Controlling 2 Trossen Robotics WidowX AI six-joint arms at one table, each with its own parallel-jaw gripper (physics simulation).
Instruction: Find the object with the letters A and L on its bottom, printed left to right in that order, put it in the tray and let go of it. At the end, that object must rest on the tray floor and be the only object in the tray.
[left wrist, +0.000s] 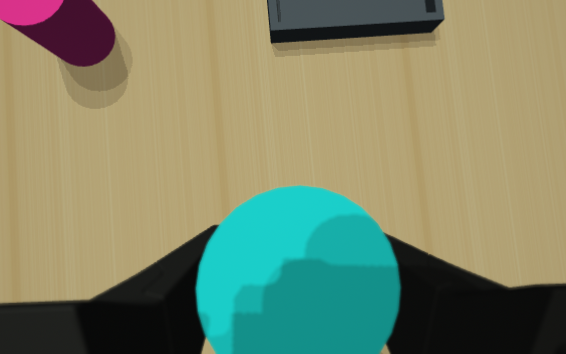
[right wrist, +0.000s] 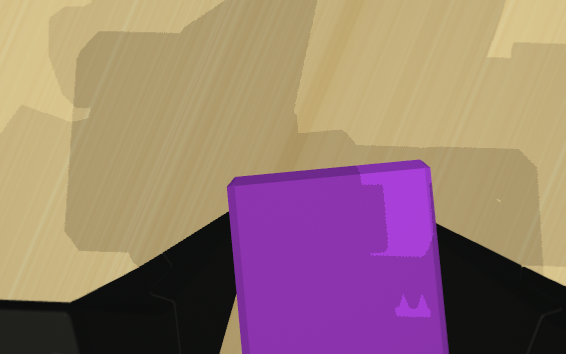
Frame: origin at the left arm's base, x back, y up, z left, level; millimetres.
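Where they show: left gripper, fingertip midpoint: (left wrist: 287, 234); right gripper, fingertip midpoint: (right wrist: 324, 227).
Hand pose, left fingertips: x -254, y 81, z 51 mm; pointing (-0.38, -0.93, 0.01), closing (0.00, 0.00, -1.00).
After its pixels a point has its place.
A cyan object with a round top (left wrist: 300, 270) {z 51, x -251, y 125 mm} is held between the fingers of my left gripper (left wrist: 287, 234) {z 51, x -254, y 81 mm}, low in the left wrist view. A purple block (right wrist: 335, 260) {z -9, x -726, y 18 mm} with a flat, square-edged top is between the fingers of my right gripper (right wrist: 324, 227) {z -10, x -723, y -13 mm}, low in the right wrist view; both fingers stand against its sides. The undersides of both objects are hidden, and no letters show. Part of the dark grey tray (left wrist: 350, 29) {z -5, x -395, y -15 mm} shows at the top of the left wrist view, beyond the cyan object.
A magenta cylinder (left wrist: 87, 37) {z 182, x -380, y -2 mm} with a dark side stands at the top left of the left wrist view, to the left of the tray. Wood-grain table top (left wrist: 165, 165) {z 137, x -293, y -27 mm} (right wrist: 400, 90) {z -6, x -671, y -27 mm} shows in both views, with arm shadows on it in the right wrist view.
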